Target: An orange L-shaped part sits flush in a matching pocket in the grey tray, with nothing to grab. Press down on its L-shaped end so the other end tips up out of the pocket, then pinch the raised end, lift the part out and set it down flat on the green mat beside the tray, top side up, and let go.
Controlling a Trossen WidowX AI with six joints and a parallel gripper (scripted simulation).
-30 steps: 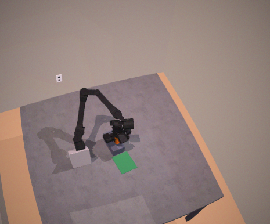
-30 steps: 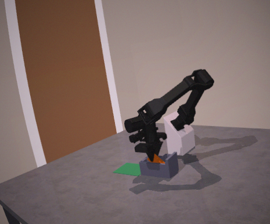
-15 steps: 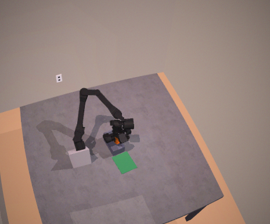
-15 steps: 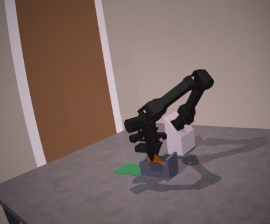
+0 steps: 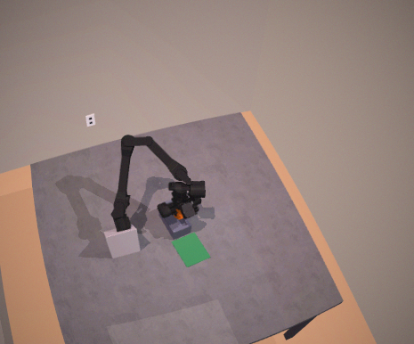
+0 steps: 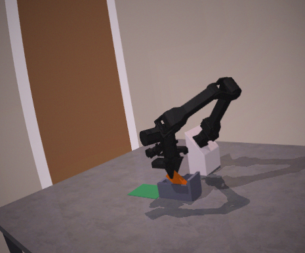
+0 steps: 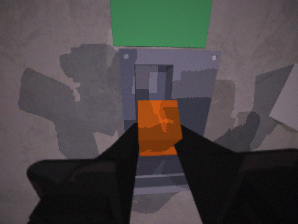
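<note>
My gripper tip is now 1 cm short of the green mat, 14 cm to the left of it and 10 cm above it. Round my gripper tip: orange l-shaped part: 2 cm behind, 3 cm to the left, 3 cm below.
</note>
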